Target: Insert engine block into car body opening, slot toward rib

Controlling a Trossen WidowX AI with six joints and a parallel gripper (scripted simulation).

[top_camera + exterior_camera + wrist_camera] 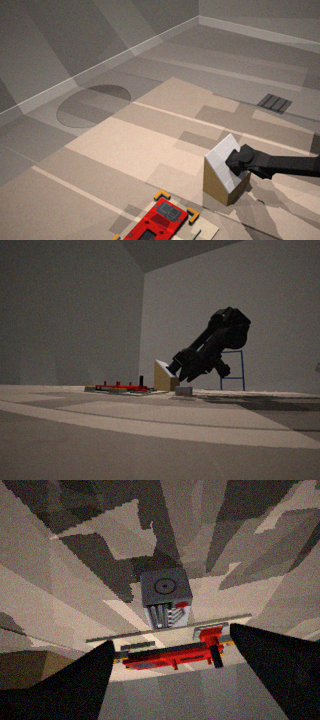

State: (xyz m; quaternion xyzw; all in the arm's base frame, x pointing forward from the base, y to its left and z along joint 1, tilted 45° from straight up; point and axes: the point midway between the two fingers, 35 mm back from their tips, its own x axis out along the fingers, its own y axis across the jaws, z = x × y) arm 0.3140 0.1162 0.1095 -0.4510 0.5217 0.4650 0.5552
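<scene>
My gripper tip is 1 cm past the engine block and 3 cm above it.
</scene>
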